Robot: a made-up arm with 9 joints. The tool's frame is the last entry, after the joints.
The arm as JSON. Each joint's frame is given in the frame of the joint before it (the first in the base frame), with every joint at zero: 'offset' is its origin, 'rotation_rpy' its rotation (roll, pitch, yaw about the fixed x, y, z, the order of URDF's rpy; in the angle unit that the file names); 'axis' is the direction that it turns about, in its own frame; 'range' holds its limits. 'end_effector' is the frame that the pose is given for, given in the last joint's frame.
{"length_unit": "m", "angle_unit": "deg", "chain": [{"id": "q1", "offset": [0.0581, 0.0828, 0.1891], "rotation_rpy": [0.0, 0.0, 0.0], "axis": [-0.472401, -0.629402, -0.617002], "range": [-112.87, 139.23]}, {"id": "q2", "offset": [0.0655, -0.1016, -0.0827], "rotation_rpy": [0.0, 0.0, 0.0], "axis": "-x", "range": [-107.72, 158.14]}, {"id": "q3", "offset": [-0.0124, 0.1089, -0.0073], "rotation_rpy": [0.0, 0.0, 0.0], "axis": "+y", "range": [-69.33, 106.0]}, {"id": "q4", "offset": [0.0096, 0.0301, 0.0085], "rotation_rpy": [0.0, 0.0, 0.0], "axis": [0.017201, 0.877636, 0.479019], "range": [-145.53, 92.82]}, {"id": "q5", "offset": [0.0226, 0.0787, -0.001], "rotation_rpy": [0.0, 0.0, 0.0], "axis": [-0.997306, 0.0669, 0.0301], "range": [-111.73, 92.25]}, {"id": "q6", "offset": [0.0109, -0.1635, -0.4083], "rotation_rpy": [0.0, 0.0, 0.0], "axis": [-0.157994, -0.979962, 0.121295], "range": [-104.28, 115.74]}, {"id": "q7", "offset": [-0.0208, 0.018, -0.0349], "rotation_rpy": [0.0, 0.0, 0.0], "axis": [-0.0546, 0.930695, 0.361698], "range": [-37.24, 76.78]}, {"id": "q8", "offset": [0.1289, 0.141, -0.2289], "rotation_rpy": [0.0, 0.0, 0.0], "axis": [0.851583, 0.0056, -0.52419], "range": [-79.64, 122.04]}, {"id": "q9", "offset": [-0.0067, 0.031, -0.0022], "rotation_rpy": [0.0, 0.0, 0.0], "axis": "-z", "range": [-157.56, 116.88]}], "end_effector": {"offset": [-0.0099, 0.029, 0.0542], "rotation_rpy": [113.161, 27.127, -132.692]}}
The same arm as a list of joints. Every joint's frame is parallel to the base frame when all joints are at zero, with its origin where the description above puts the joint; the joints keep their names.
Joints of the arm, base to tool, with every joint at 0 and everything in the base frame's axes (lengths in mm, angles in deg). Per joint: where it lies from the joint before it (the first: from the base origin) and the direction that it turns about. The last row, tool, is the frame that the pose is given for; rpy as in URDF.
q1: axis -0.472401 -0.629402 -0.617002 xyz 58.1 82.8 189.1
q2: axis -x xyz 65.5 -101.6 -82.7
q3: axis +y xyz -12.4 108.9 -7.3
q4: axis 0.017201 0.877636 0.479019 xyz 9.6 30.1 8.5
q5: axis -0.997306 0.0669 0.0301 xyz 22.6 78.7 -1
q6: axis -0.157994 -0.979962 0.121295 xyz 10.9 -163.5 -408.3
q7: axis -0.0546 0.930695 0.361698 xyz -20.8 18 -34.9
q8: axis 0.851583 0.0056 -0.52419 xyz 128.9 141 -228.9
q9: axis -z xyz -6.7 31 -2.2
tool: xyz -9.9 29 54.2 rpy 113.16 27.13 -132.69
Joint limits (deg, base to tool): -112.87..139.23 -107.72..158.14 -69.33..106 -145.53..92.82 -111.73..92.25 -104.28..115.74 -37.24..76.78 -79.64..122.04 -157.56..116.88

